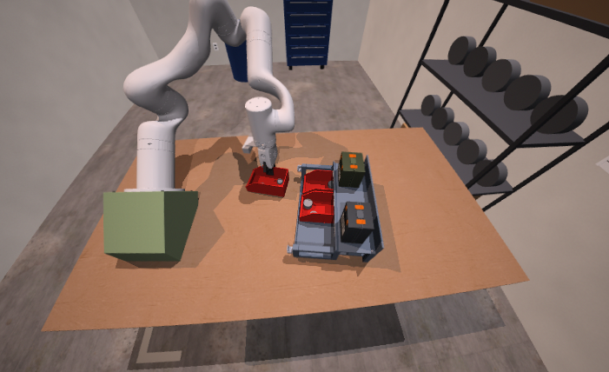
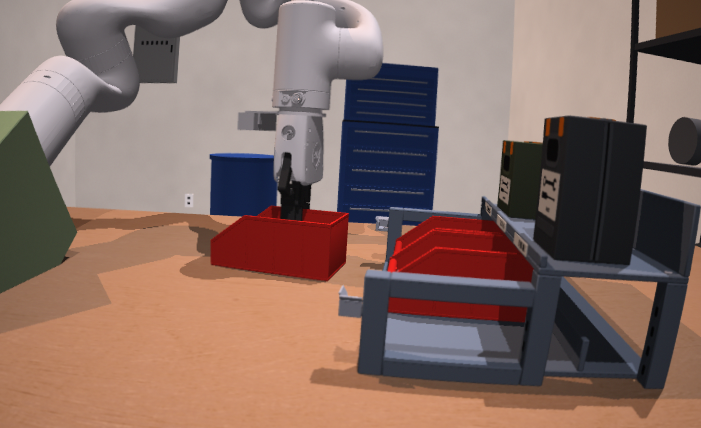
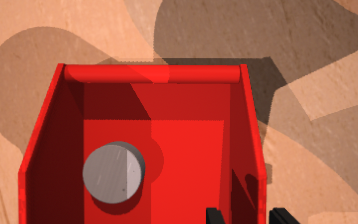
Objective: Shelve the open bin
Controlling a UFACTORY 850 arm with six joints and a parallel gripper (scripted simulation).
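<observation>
Right now my hand is 40 mm past the grey disc, 70 mm to the left of it and 50 mm above it. Round my hand: grey shelf: 260 mm ahead, 180 mm to the right, 10 mm above.
</observation>
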